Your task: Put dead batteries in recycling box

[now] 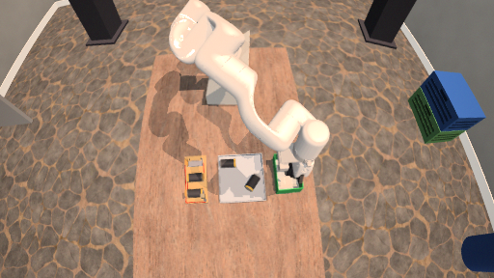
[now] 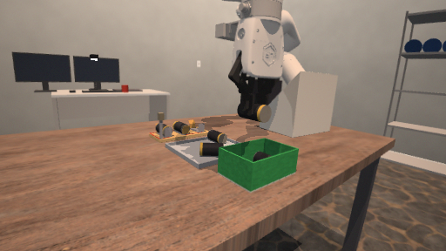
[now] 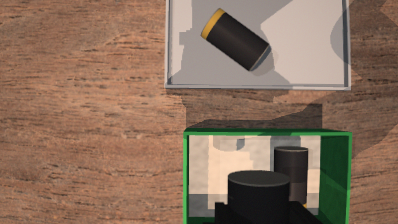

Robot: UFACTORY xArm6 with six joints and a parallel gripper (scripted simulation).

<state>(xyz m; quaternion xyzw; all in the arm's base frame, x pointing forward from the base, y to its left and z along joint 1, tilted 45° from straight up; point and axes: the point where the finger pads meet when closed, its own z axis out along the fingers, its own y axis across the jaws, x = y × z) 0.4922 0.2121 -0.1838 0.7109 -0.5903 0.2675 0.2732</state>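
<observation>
Right now the green recycling box is 30 mm behind my hand and 140 mm below it. Also, from my hand: grey tray: 180 mm to the right, 150 mm below.
</observation>
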